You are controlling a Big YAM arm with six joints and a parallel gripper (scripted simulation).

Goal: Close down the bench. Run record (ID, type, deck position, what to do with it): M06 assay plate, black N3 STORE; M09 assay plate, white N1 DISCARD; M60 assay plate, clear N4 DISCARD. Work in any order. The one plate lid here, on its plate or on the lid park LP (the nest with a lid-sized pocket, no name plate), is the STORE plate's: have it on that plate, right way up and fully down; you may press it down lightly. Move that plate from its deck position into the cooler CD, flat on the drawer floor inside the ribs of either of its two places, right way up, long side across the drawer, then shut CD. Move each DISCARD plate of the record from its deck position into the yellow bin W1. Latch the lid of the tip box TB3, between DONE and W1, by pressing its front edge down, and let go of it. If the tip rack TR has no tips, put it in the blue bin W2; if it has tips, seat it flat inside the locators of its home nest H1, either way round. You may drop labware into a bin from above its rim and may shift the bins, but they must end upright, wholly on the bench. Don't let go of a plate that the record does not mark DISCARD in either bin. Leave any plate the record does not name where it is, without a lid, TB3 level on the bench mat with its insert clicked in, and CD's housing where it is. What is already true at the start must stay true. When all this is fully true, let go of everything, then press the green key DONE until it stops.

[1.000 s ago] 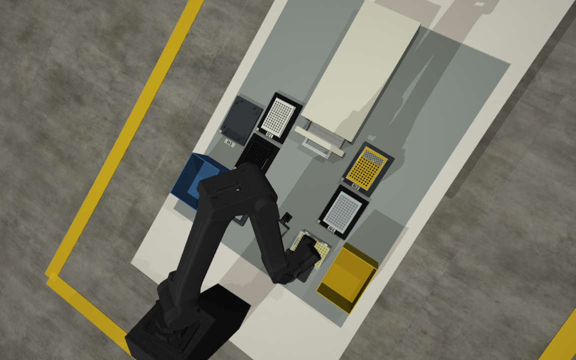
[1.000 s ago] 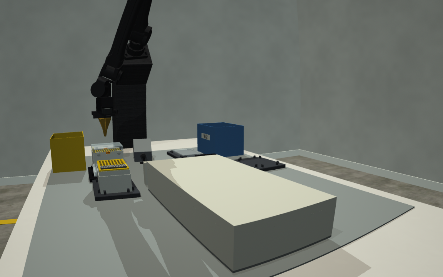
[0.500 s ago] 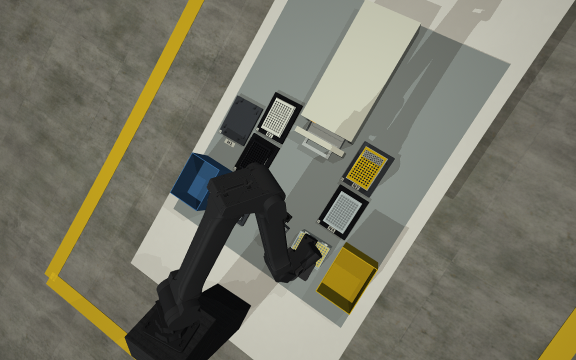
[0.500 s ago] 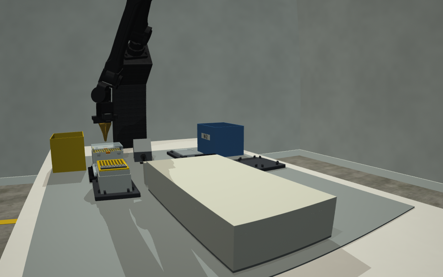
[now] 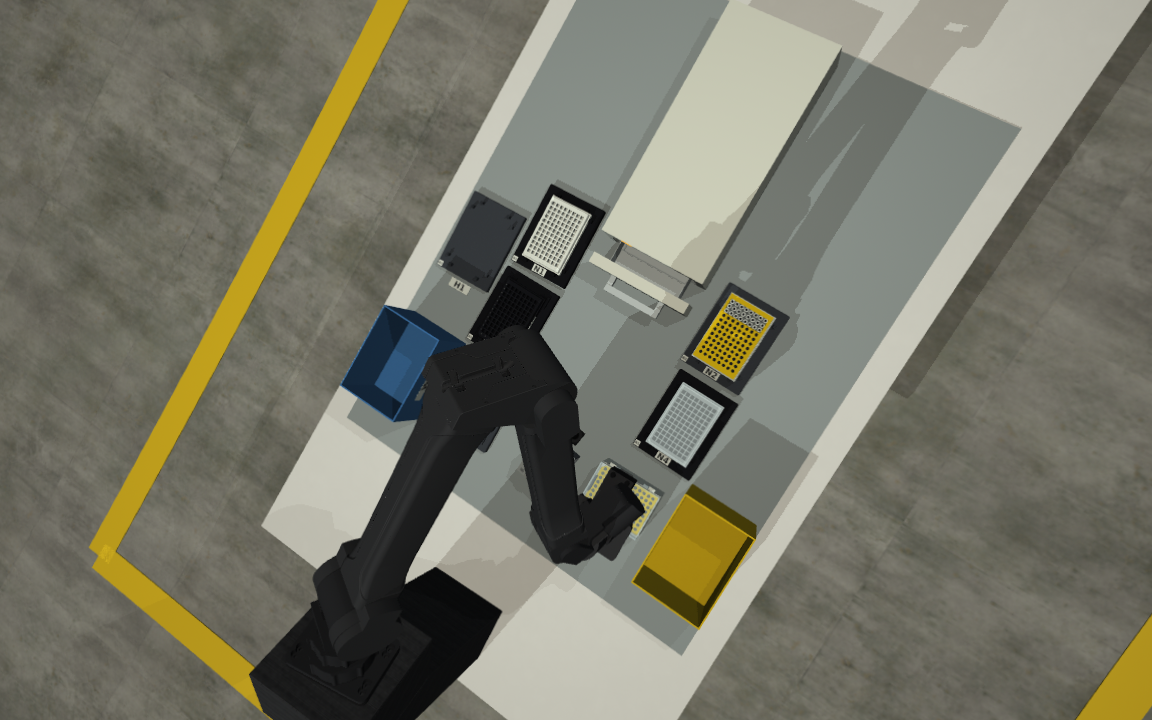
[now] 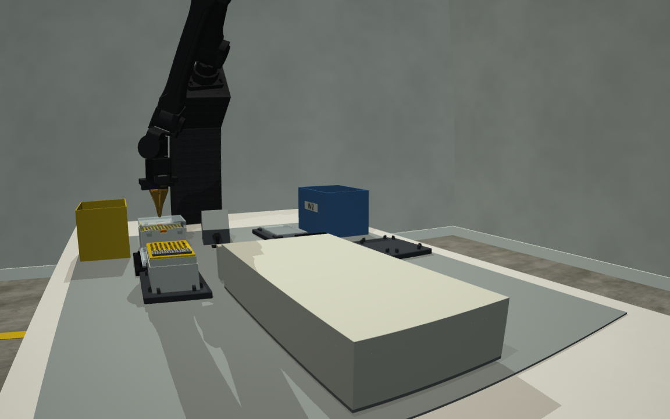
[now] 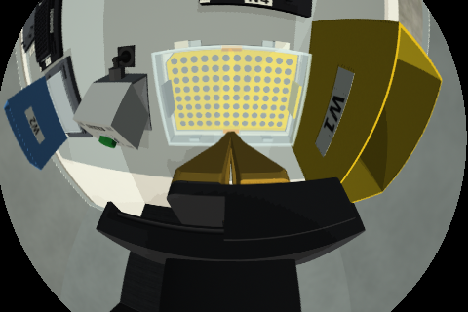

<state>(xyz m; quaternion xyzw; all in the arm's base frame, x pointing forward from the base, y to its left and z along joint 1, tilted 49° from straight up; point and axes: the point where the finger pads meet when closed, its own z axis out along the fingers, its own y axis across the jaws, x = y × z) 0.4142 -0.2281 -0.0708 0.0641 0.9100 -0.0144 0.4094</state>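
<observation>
Right now my hand is 30 mm short of the tip box lid, 10 mm to the left of it and 20 mm above it. The rest, counted from my hand: tip box TB3: 30 mm ahead, 10 mm to the right, 40 mm below; then green DONE key: 20 mm ahead, 150 mm to the left, 20 mm below; then yellow bin W1: 10 mm behind, 160 mm to the right, 40 mm below.
</observation>
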